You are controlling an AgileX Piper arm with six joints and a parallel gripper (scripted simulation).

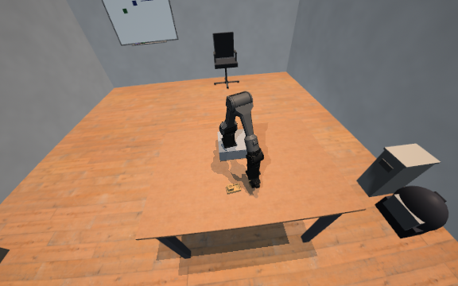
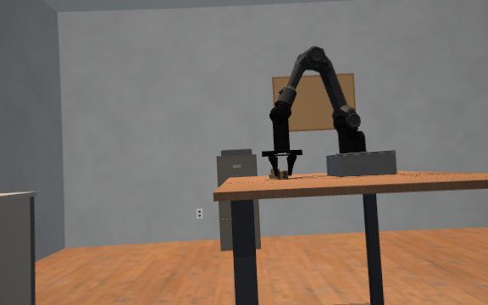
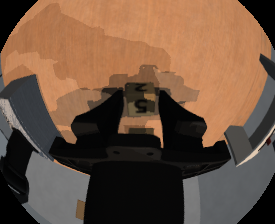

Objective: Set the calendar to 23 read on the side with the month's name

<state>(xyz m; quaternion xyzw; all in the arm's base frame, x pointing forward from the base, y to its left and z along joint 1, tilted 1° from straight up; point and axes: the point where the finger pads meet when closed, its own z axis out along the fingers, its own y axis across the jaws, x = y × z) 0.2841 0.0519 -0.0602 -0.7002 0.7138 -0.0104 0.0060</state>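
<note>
Now: hand 12 cm to the left of the tan calendar cube and 1 cm below it. Also, from my hand: tan calendar tray 11 cm to the right, 1 cm below.
</note>
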